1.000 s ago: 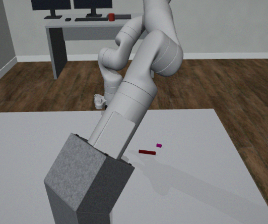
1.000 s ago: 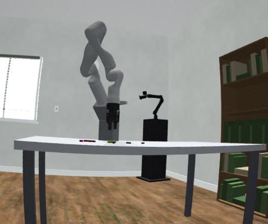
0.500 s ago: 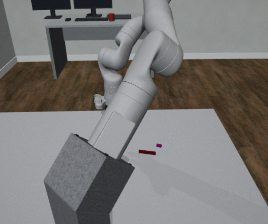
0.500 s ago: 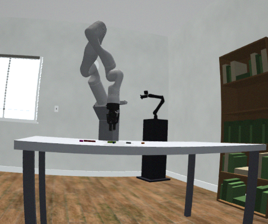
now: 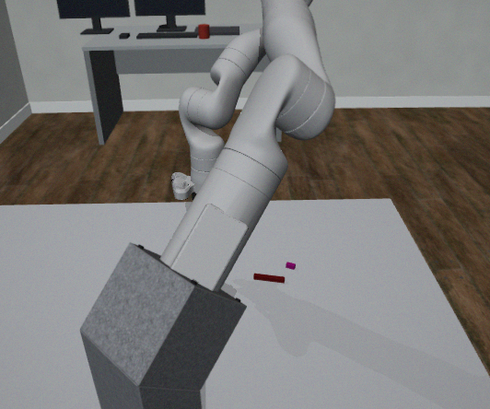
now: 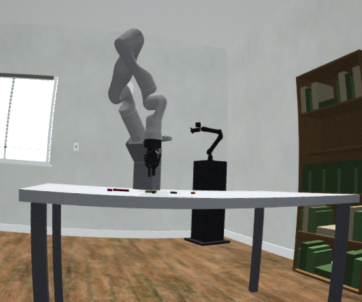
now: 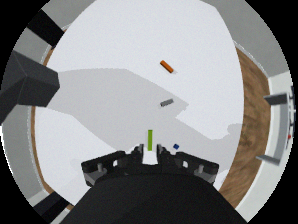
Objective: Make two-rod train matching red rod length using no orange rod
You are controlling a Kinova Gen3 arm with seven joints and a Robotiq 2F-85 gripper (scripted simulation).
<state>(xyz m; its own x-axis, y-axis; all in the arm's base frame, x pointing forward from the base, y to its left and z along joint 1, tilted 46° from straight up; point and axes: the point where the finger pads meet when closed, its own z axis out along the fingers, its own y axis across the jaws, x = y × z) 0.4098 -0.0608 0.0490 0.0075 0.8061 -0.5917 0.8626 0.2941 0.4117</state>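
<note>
The lime rod lies 80 mm below my hand. From my hand the other things lie so: grey rod 40 mm ahead, 90 mm to the left, 80 mm below; red rod 50 mm behind, 120 mm to the right, 80 mm below; blue rod 70 mm ahead, 20 mm to the right, 80 mm below.
</note>
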